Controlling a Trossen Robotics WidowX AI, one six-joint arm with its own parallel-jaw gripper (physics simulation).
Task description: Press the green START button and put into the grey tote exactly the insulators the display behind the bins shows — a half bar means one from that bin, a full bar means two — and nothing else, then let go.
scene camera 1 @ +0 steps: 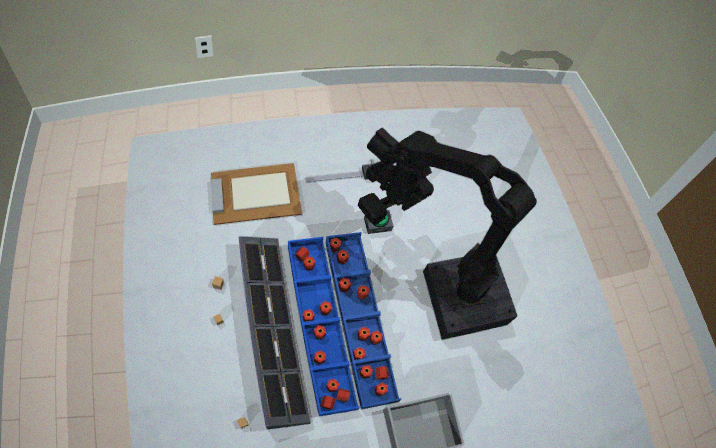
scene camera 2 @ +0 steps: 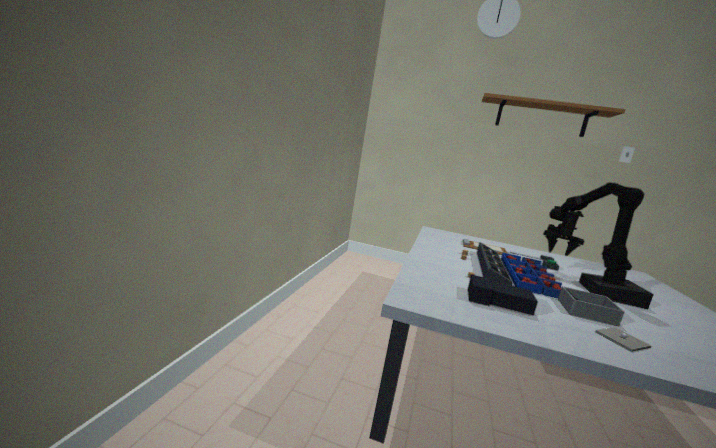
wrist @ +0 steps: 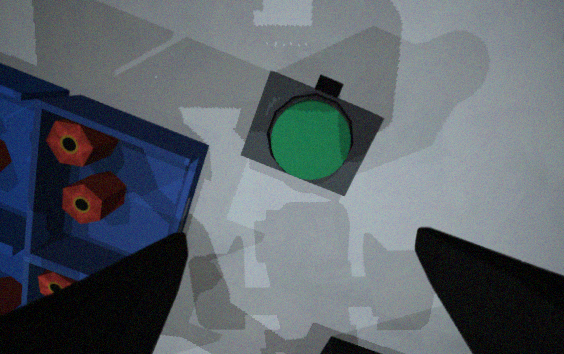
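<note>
The green START button (scene camera 1: 382,220) (scene camera 2: 550,262) (wrist: 310,140) sits on a dark square box beyond the bins' end. My gripper (scene camera 2: 559,252) (wrist: 302,241) is open and empty, above the table near the button; its fingertips are hidden in scene camera 1. Blue bins (scene camera 1: 311,287) (wrist: 155,185) stand in two rows of four, holding red hexagonal insulators (scene camera 1: 325,306) (wrist: 82,200), some upright, some lying. The dark display (scene camera 1: 276,348) behind them has four pairs of panels; I see no lit bars. The grey tote (scene camera 1: 422,399) (scene camera 2: 591,311) is cut off in scene camera 1; no insulator shows in its visible part.
A clipboard (scene camera 1: 258,216) and a grey caliper-like tool (scene camera 1: 332,177) lie beyond the bins and display. Small wooden cubes (scene camera 1: 217,282) lie behind the display. The arm's black base (scene camera 1: 469,316) stands beside the bins. A flat plate with a knob (scene camera 2: 615,337) lies near the tote.
</note>
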